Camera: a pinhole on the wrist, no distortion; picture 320 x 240 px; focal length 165.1 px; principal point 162.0 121.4 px. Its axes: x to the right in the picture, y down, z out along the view. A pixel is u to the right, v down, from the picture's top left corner.
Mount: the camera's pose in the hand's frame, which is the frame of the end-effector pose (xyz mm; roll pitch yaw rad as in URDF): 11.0 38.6 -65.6 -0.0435 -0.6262 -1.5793
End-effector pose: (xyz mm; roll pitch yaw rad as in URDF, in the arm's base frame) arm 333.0 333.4 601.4 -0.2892 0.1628 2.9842
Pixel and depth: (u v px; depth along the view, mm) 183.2 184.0 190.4
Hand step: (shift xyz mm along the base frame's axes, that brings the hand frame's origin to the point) -123.1 -133.4 44.0
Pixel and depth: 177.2 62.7 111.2
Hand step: 6.2 -104.0 6.6
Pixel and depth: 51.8 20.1 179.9
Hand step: 59.1 -251.0 -41.6
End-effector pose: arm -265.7 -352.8 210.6 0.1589 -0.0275 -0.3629
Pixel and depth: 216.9 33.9 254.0
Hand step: -77.5 126.8 208.2
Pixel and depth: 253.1 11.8 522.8
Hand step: -293.3 149.6 542.7
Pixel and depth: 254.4 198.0 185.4
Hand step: 107.5 -1.4 152.8
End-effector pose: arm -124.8 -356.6 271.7 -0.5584 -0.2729 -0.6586
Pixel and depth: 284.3 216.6 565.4
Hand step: 376.9 148.2 599.0
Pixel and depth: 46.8 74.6 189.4
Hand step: 140.2 176.7 -130.6
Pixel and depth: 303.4 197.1 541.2
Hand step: 287.7 172.3 609.6
